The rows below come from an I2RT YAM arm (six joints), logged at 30 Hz.
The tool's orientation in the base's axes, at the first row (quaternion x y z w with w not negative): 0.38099, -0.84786, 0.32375, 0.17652
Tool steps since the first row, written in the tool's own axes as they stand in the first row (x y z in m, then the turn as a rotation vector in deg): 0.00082, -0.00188, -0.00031, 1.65, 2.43, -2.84; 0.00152, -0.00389, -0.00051, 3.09, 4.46, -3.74; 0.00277, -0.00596, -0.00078, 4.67, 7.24, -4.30; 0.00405, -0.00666, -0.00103, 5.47, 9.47, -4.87; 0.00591, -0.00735, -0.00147, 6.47, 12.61, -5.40; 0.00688, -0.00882, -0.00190, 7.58, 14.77, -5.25; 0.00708, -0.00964, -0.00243, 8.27, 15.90, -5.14; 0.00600, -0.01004, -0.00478, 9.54, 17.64, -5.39; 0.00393, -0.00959, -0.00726, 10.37, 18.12, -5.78; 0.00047, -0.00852, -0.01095, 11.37, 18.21, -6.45; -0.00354, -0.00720, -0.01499, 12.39, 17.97, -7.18
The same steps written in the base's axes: 0.00091, -0.00116, 0.00145, -2.77, 2.28, 1.96; 0.00200, -0.00240, 0.00281, -5.19, 3.14, 2.56; 0.00278, -0.00392, 0.00455, -8.30, 4.08, 2.68; 0.00250, -0.00478, 0.00572, -10.49, 5.16, 2.61; 0.00184, -0.00581, 0.00734, -13.49, 6.56, 2.24; 0.00235, -0.00677, 0.00880, -15.86, 6.94, 1.84; 0.00287, -0.00692, 0.00963, -17.17, 7.07, 1.67; 0.00400, -0.00494, 0.01092, -19.30, 7.43, 1.82; 0.00513, -0.00192, 0.01141, -20.19, 7.50, 2.36; 0.00675, 0.00297, 0.01176, -20.87, 7.47, 3.36; 0.00856, 0.00853, 0.01196, -21.31, 7.31, 4.54
